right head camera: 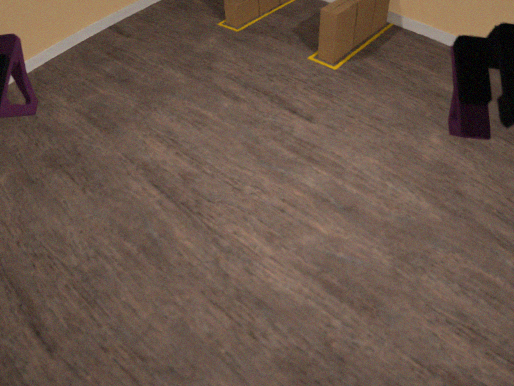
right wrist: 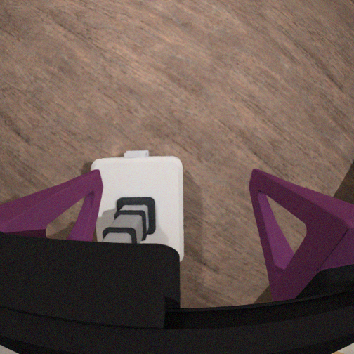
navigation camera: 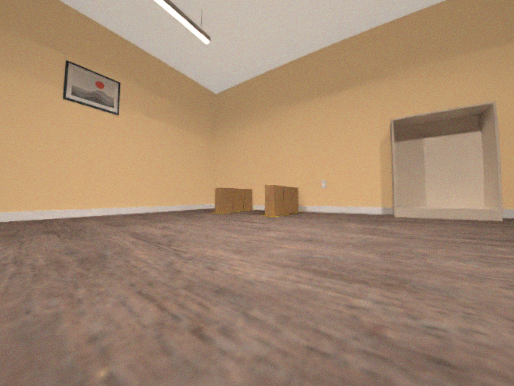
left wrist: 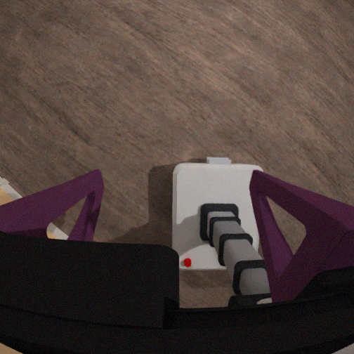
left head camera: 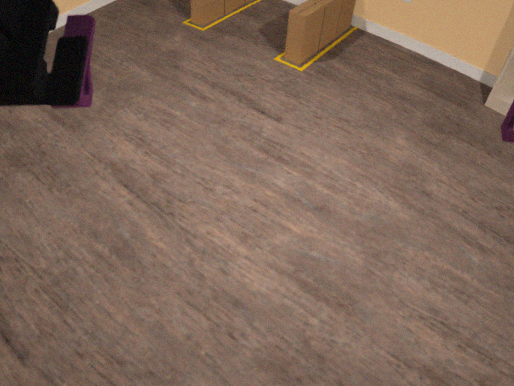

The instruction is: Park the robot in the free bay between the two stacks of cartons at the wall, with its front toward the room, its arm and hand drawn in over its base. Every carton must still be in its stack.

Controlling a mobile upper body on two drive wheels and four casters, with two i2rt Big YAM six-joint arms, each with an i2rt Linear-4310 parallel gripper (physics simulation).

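Frame: origin at the left arm's base, x back, y right, z up, level; metres.
Seen in the pictures: left gripper, fingertip midpoint: (left head camera: 37, 100); right gripper, fingertip midpoint: (right head camera: 504, 131).
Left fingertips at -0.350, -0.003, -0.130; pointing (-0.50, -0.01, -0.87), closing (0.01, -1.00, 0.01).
A point is followed by its place in that frame, as x, y, z.
Two low brown carton stacks stand upright inside yellow floor outlines. The nearer stack (left head camera: 310, 32) @(-2.489, 0.568, -1.196) (right head camera: 345, 31) @(-2.515, 0.588, -1.216) (navigation camera: 281, 200) is right of the farther stack (left head camera: 209, 10) @(-2.977, -0.126, -1.305) (right head camera: 241, 11) @(-2.960, -0.138, -1.297) (navigation camera: 233, 200). A strip of floor, the bay (left head camera: 255, 32) (right head camera: 287, 34), lies between them; its back end shows in part. The stacks stand ahead of the robot, some way off. My left gripper (left wrist: 176, 177) is open and empty, over the floor beside the white base. My right gripper (right wrist: 175, 177) is open and empty, also high over the floor. Neither is near a carton.
The white base (left wrist: 192, 187) (right wrist: 167, 175) with its grey column shows below the wrists. A pale open cabinet (navigation camera: 393, 175) @(-2.163, 1.778, -0.965) stands at the right against the wall. White baseboards (left head camera: 425, 50) @(-2.710, 1.486, -1.364) (right head camera: 95, 30) @(-2.936, -1.340, -1.382) (navigation camera: 345, 210) @(-2.691, 1.515, -1.374) run along both walls. A framed picture (navigation camera: 92, 95) @(-2.464, -1.669, 0.050) hangs at the left.
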